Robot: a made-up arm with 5 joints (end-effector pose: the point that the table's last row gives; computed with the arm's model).
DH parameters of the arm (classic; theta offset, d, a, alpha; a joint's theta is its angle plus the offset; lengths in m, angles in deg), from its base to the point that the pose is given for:
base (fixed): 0 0.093 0 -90
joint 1: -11.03 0 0.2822 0
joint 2: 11.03 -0.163 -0.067 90
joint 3: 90 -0.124 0.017 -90
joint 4: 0 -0.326 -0.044 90
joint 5: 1.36 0 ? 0
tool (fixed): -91.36 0.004 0 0
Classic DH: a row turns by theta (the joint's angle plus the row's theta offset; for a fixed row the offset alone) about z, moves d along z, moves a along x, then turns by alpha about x.
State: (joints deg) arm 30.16 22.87 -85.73 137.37 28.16
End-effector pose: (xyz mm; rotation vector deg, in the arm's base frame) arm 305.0 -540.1 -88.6 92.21 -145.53 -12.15
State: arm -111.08 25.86 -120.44 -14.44 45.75
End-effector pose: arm -29.2 -468.1 -52.8 58.10 -86.86 -60.06
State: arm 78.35 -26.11 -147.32 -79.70 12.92
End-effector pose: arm -348.4 -341.8 -45.3 -28.93 -59.23 -92.94
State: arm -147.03 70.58 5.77 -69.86 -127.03
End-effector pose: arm -133.6 -117.2 325.1 81.29 21.35 -54.80
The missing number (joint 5, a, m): -0.126
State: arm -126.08 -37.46 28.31 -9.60 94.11
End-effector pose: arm -495.0 37.7 501.0 -151.49 -85.38 34.50
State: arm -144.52 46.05 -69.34 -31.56 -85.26
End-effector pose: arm -103.8 -362.8 204.3 144.64 -22.12 -66.70
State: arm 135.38 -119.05 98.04 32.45 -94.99
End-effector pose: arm -268.2 36.9 -213.6 4.03 -15.92 2.39
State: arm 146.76 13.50 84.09 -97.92 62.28
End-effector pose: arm -231.9 276.3 122.8 -125.79 -35.67 104.85
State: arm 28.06 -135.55 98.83 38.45 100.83
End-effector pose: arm 417.4 279.9 -91.8 160.92 -22.72 -48.49
